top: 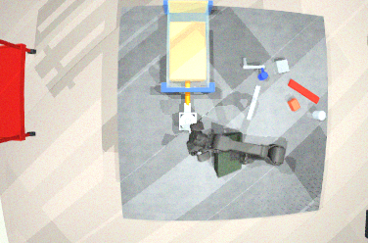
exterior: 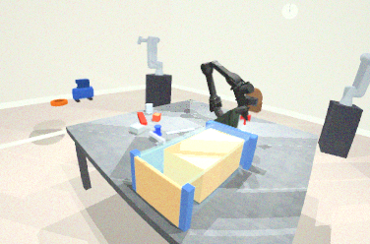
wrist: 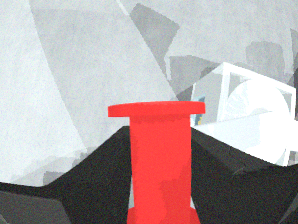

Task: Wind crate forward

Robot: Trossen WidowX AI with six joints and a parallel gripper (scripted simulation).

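My gripper tip is 4 cm short of the winch handle with red grip, 3 cm above it and 1 cm to the left of it. Round my gripper tip: blue frame (26 cm ahead, 3 cm below, 2 cm to the right); white bar (38 cm to the right, 14 cm ahead, 13 cm below); white winch (10 cm below, 8 cm ahead).
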